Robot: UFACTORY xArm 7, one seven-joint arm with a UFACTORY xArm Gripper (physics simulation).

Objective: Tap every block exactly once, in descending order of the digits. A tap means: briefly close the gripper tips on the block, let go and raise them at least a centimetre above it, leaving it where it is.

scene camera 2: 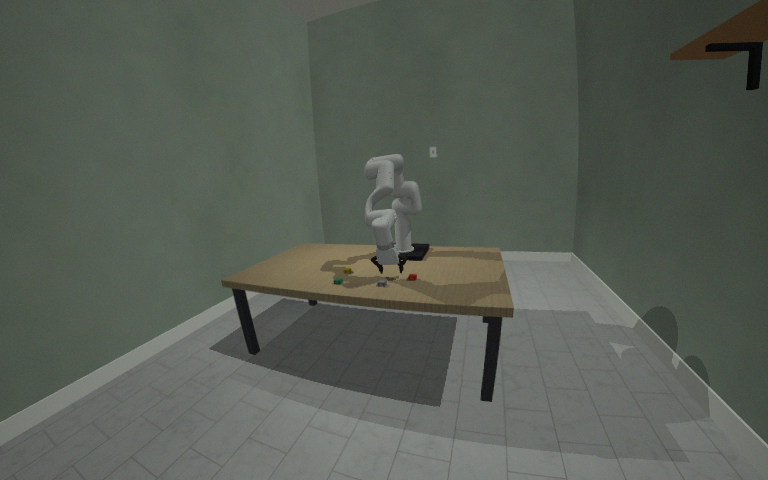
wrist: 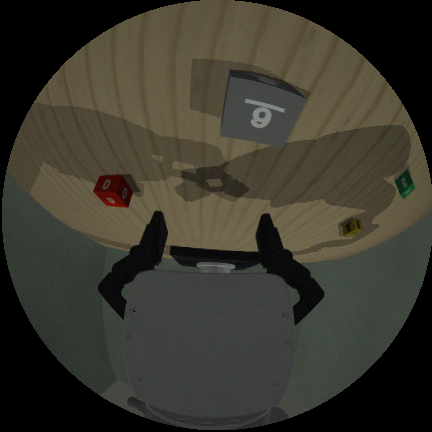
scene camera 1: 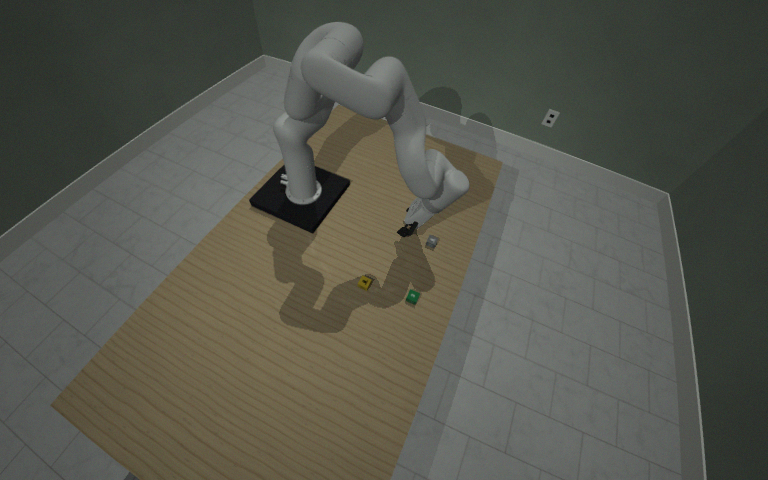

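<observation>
My gripper (scene camera 1: pixel 407 228) (scene camera 2: pixel 391 271) (wrist: pixel 211 222) is open and empty, above the table. The grey block (scene camera 1: pixel 432 241) (scene camera 2: pixel 382 283) (wrist: pixel 240 122) lies ahead of the fingers in the wrist view; its top mark looks like a 9 with a bar above it, so an upside-down underlined 6. The red block (scene camera 2: pixel 412 277) (wrist: pixel 113 191) shows 0 and lies left of the fingers in the wrist view; the arm hides it in scene camera 1. The green block (scene camera 1: pixel 412 296) (scene camera 2: pixel 338 281) (wrist: pixel 404 184) and yellow block (scene camera 1: pixel 364 283) (scene camera 2: pixel 347 270) (wrist: pixel 352 227) lie right in the wrist view, digits unclear.
The wooden table (scene camera 1: pixel 226 367) (scene camera 2: pixel 453 288) carries the blocks and the arm's black base plate (scene camera 1: pixel 271 200) (scene camera 2: pixel 417 254) (wrist: pixel 185 256). The arm's shadow falls across the table around the blocks. An orange shelf (scene camera 2: pixel 719 45) is on the right wall in scene camera 2.
</observation>
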